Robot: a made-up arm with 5 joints.
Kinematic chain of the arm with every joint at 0, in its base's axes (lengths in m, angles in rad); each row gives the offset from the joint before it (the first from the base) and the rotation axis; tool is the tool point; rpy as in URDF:
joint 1: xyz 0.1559 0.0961 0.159 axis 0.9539 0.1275 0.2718
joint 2: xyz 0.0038 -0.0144 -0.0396 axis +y
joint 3: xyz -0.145 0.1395 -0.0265 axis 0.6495 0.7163 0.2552
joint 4: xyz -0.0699 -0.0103 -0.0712 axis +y
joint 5: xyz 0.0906 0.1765 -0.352 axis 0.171 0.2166 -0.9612
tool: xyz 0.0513 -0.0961 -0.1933 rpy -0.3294 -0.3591 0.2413
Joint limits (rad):
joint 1: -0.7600..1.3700
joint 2: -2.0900..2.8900
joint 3: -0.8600..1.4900
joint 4: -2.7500..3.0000
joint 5: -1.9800..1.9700
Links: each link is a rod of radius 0.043 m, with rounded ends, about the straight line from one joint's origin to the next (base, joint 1, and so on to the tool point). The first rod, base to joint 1, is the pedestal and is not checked.
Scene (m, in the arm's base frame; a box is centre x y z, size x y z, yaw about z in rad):
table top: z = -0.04
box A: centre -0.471 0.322 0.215 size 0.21 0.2 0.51 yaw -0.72
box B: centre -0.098 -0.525 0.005 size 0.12 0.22 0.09 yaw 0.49
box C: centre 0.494 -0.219 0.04 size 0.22 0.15 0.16 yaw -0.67
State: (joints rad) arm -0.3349 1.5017 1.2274 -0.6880 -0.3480
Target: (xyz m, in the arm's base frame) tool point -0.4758 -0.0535 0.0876
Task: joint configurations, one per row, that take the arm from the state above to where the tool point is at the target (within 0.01 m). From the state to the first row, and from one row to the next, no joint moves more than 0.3 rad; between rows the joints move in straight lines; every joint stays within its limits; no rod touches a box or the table.
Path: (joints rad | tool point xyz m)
1: -0.2615 1.6352 1.0763 -0.3990 -0.2420 | -0.1755 0.7316 0.2760
2: -0.1881 1.7687 0.9251 -0.1101 -0.1361 | -0.1622 0.6896 0.4986
3: -0.1146 1.9023 0.7740 0.1789 -0.0301 | -0.0869 0.5986 0.6957
4: -0.0412 2.0358 0.6229 0.4679 0.0759 | 0.0460 0.4786 0.8383
5: 0.0322 2.1693 0.4718 0.7569 0.1819 | 0.2217 0.3559 0.9067
6: 0.2116 1.9898 0.1943 0.6921 0.1259 | -0.0980 0.1839 0.8802
7: 0.3910 1.8103 -0.0832 0.6273 0.0700 | -0.3452 0.0146 0.6933
8: 0.5705 1.6308 -0.3607 0.5625 0.0141 | -0.4760 -0.0756 0.3998
9: 0.7499 1.4513 -0.6382 0.4977 -0.0418 | -0.4758 -0.0535 0.0876

